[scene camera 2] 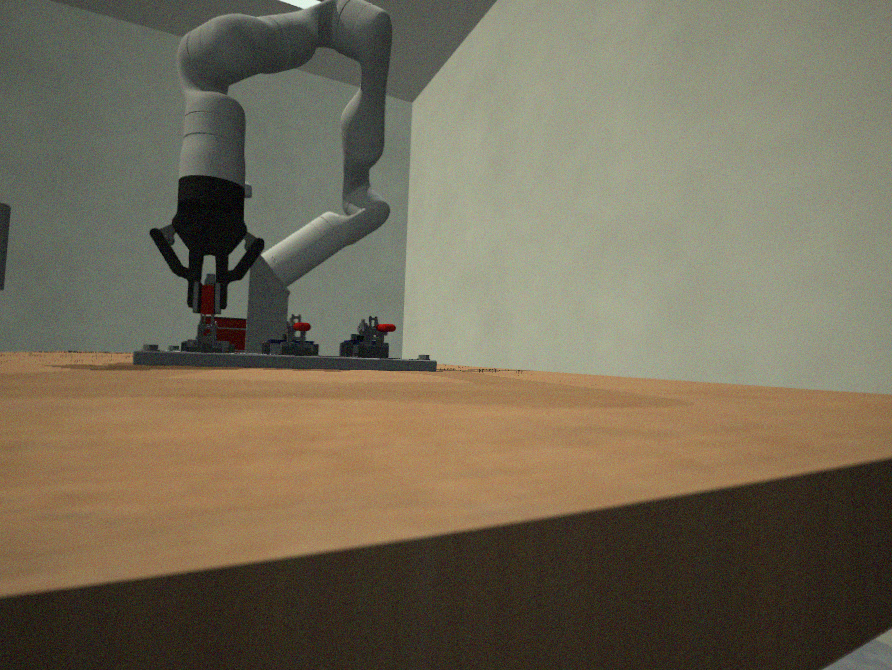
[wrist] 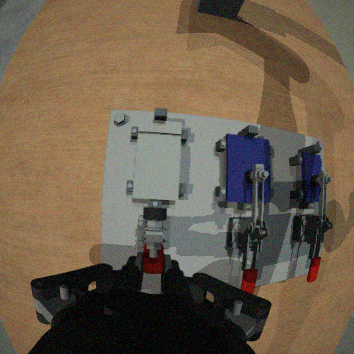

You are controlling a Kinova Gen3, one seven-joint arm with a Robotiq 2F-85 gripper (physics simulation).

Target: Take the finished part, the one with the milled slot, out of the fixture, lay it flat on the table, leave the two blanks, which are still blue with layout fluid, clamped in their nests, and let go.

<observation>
The pictures show: my gripper, a finished part and a fixture plate.
My gripper shows as well in the wrist view.
</observation>
